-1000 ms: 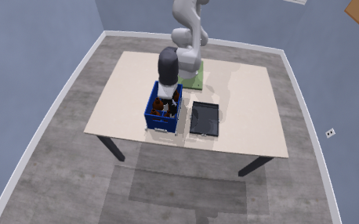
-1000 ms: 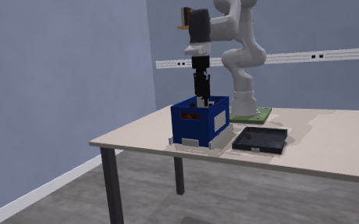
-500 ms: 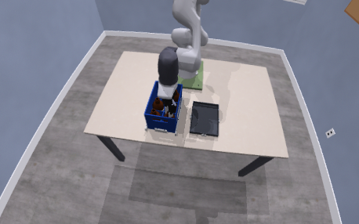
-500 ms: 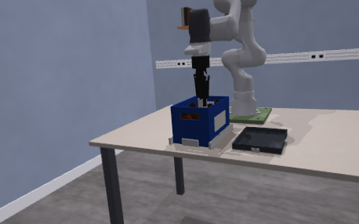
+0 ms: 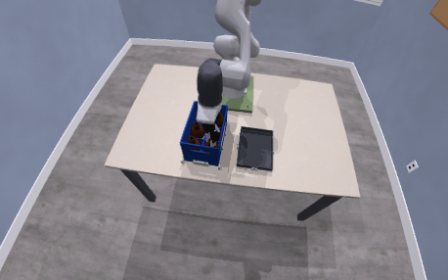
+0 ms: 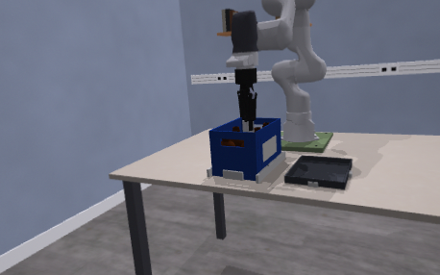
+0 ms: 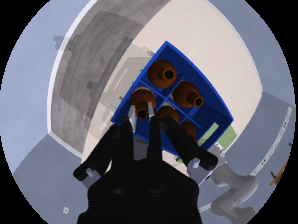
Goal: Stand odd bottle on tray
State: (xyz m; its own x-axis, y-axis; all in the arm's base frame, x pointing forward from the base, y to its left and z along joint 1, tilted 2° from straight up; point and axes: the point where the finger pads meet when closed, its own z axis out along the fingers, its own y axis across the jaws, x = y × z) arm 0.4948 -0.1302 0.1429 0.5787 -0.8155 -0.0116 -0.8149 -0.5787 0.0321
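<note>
The blue crate is 100 mm behind my hand, 90 mm below it and 30 mm to the right of it. The rest, counted from my hand: dark tray: 240 mm to the left, 160 mm below, 60 mm behind; then bottle: 180 mm behind, 90 mm below, 30 mm to the left.
</note>
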